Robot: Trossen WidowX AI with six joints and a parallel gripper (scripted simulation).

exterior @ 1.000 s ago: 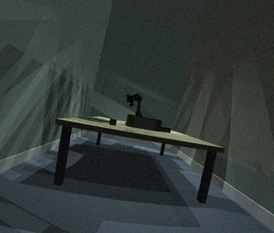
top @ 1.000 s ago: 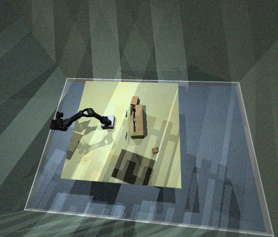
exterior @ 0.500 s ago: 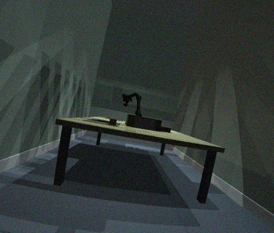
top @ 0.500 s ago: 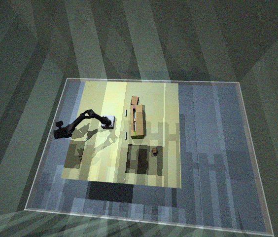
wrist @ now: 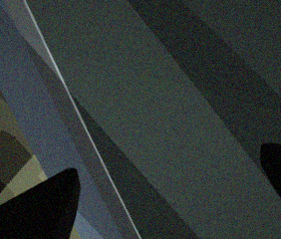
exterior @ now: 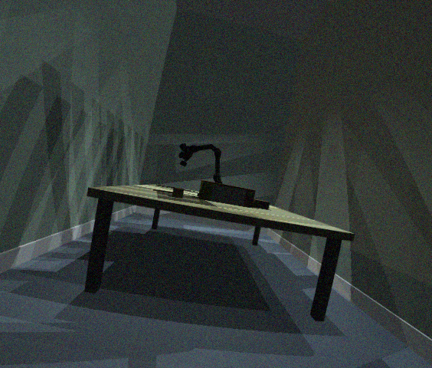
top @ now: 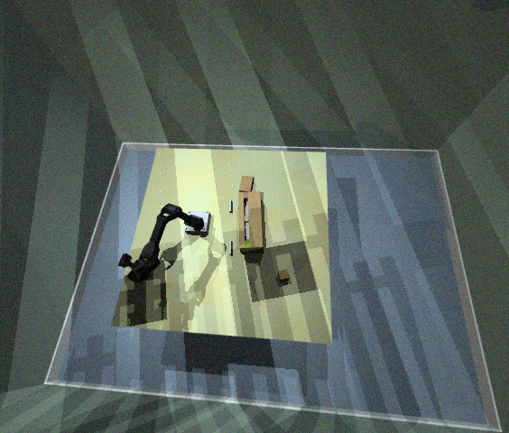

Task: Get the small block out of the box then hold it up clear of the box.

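Now: gripper tip 65 cm short of the box, 30 cm to the right of it and 23 cm above it. From my gripper tip the other things lie so: thin rod: 67 cm ahead, 12 cm to the right, 29 cm below; brown cube: 86 cm ahead, 5 cm to the right, 27 cm below; flat brown piece: 67 cm ahead, 60 cm to the left, 27 cm below.
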